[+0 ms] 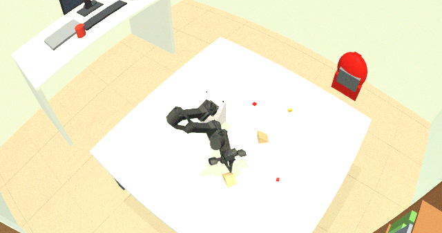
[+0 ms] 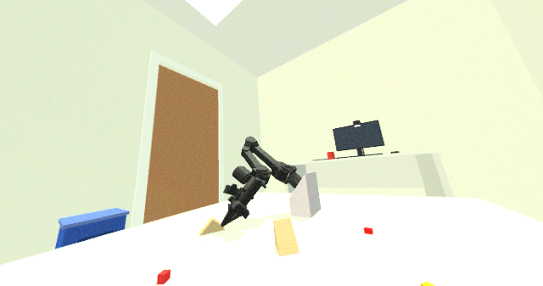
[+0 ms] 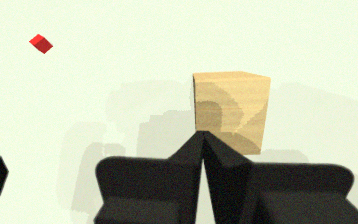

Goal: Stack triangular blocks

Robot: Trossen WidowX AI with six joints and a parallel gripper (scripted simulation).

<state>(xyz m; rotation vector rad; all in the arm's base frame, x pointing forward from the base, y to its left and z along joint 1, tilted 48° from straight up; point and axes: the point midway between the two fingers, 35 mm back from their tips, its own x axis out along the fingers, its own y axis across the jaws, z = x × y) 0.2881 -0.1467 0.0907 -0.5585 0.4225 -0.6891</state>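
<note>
My gripper tip is now 2 cm short of the tan triangular block, 3 cm to the left of it and 1 cm below it. Also, from my gripper tip: red bit (21 cm ahead, 13 cm to the left, 1 cm below); yellow cube (2 cm behind, 55 cm to the left, 1 cm below).
</note>
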